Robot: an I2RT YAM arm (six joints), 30 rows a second.
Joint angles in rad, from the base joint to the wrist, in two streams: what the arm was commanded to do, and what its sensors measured. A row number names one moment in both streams.
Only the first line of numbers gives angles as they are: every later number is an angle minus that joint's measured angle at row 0.
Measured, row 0:
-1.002, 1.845, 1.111, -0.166, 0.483, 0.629
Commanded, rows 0 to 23:
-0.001, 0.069, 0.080, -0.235, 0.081, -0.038
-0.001, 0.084, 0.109, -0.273, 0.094, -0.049
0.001, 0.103, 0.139, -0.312, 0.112, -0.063
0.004, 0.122, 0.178, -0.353, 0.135, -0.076
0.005, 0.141, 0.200, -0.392, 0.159, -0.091
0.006, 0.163, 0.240, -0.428, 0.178, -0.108
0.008, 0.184, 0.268, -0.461, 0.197, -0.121
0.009, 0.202, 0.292, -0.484, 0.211, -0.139
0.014, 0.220, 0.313, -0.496, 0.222, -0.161
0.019, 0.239, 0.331, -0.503, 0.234, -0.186
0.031, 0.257, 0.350, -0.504, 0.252, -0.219
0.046, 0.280, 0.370, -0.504, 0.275, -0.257
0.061, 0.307, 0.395, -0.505, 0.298, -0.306
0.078, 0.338, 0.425, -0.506, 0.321, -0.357
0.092, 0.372, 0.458, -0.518, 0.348, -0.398
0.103, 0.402, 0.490, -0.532, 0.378, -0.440
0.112, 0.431, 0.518, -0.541, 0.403, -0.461
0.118, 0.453, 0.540, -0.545, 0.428, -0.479
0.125, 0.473, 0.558, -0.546, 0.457, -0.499
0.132, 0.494, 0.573, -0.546, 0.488, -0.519
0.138, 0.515, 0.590, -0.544, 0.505, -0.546
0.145, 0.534, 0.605, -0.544, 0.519, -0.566
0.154, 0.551, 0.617, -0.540, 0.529, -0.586
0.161, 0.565, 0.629, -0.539, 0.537, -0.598
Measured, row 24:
0.158, 0.465, 0.593, -0.525, 0.510, -0.503
